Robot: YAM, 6 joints.
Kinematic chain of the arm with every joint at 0, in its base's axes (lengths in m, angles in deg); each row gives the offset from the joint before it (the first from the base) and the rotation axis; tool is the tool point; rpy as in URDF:
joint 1: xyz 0 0 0.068 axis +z
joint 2: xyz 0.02 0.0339 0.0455 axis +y
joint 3: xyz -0.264 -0.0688 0 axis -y
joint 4: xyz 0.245 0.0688 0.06 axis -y
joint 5: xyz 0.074 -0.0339 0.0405 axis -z
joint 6: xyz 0.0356 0 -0.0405 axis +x
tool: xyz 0 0 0 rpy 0 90 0
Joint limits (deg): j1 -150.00..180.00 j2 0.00..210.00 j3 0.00..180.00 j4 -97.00..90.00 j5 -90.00..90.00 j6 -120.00..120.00
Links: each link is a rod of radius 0.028 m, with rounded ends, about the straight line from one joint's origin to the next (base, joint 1, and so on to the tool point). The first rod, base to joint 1, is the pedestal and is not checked.
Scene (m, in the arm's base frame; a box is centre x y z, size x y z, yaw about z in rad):
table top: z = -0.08
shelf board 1: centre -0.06 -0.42 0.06 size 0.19 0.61 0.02 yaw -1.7
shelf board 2: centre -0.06 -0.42 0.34 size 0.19 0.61 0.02 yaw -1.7
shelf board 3: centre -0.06 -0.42 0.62 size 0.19 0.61 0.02 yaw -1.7
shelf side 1: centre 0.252 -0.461 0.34 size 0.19 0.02 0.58 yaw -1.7
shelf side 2: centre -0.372 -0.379 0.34 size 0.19 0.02 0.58 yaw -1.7
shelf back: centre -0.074 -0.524 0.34 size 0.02 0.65 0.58 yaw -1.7
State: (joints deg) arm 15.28 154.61 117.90 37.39 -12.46 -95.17
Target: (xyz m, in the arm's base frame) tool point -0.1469 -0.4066 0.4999
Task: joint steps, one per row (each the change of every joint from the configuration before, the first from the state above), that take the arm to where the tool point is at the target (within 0.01 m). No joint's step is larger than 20 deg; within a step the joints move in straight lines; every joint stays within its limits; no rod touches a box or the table.
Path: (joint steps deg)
1: 6.82 -19.23 -5.33 7.52 -0.20 0.00
2: 6.83 -19.24 -5.32 7.51 -0.19 0.00
3: 6.82 -19.23 -5.33 7.52 -0.20 0.00
4: 6.83 -19.23 -5.33 7.51 -0.19 0.00
5: 6.82 -19.23 -5.32 7.52 -0.20 0.00
6: 6.83 -19.24 -5.33 7.51 -0.20 0.00
7: 6.82 -19.23 -5.33 7.52 -0.19 0.00
8: 1.54 6.71 19.34 -7.16 1.25 0.00
9: 1.54 6.70 19.33 -7.16 1.24 0.00
10: 1.55 6.71 19.33 -7.16 1.25 0.00
11: 1.54 6.70 19.33 -7.15 1.25 0.00
12: 1.54 6.70 19.33 -7.16 1.25 0.00

